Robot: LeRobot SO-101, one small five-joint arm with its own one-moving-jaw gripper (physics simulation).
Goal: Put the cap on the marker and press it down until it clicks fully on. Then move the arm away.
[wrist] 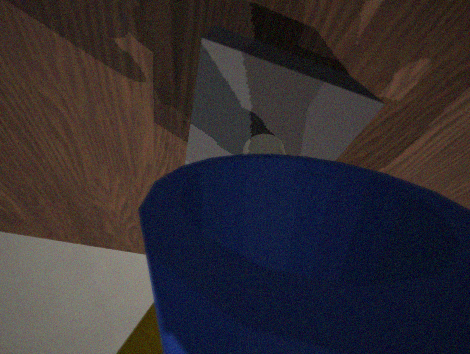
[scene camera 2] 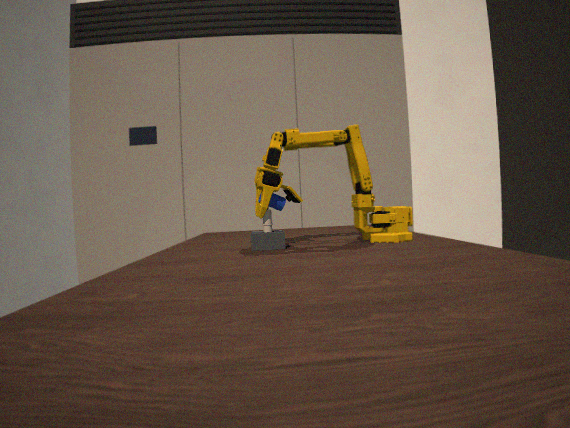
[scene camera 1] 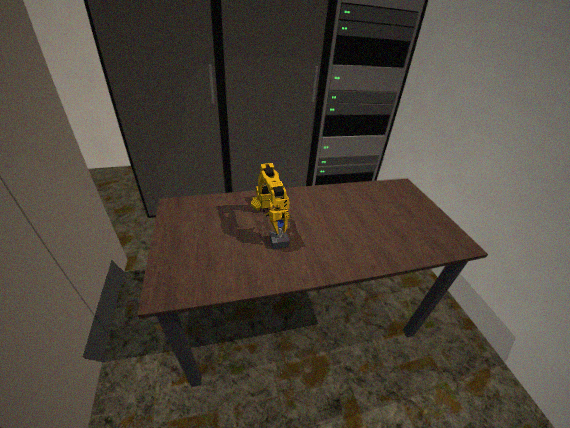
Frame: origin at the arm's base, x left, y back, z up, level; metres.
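Seen in the pictures: hand at its tool point: (wrist: 221, 242) (scene camera 2: 258, 214) (scene camera 1: 278, 232); arm's base at its link origin: (scene camera 2: 378, 240) (scene camera 1: 263, 207).
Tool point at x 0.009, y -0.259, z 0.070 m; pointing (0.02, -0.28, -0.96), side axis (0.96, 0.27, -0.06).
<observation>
Pixels of each thing's top centre, then the offset from my tool point to it. Level surfaces: height alone.
- blue cap at its top centre: (scene camera 2: 271, 188) (scene camera 1: 277, 217) dx +0.003, dy +0.031, dz +0.052 m
- pale marker at its top centre: (wrist: 277, 295) (scene camera 2: 266, 204) (scene camera 1: 280, 225) dx +0.011, dy +0.019, dz +0.020 m
- grey block at its top centre: (wrist: 263, 151) (scene camera 2: 267, 231) (scene camera 1: 279, 236) dx +0.011, dy +0.019, dz -0.037 m
- brown wooden table at its surface level: dz -0.070 m
The blue cap (scene camera 1: 280, 224) (scene camera 2: 278, 202) (wrist: 300, 235) is tilted and held in my gripper (scene camera 1: 281, 230) (scene camera 2: 261, 215), which is shut on it. In the wrist view the cap is very large and hides the jaw tips; a strip of yellow jaw shows at the bottom left. The pale marker (scene camera 1: 280, 233) (scene camera 2: 268, 223) (wrist: 265, 144) stands upright in the grey block (scene camera 1: 280, 242) (scene camera 2: 268, 240) (wrist: 280, 82). The gripper is at the marker's upper end. The cap leans towards the arm's base, off the marker's line. Whether cap and marker touch is hidden.
The block stands on the brown wooden table (scene camera 1: 370, 225) (scene camera 2: 300, 325) (wrist: 65, 165). The yellow arm base (scene camera 2: 392, 225) is at the table's back edge, and the arm arches from it to the block. Dark cabinets (scene camera 1: 165, 100) and a server rack (scene camera 1: 367, 77) stand behind the table.
</observation>
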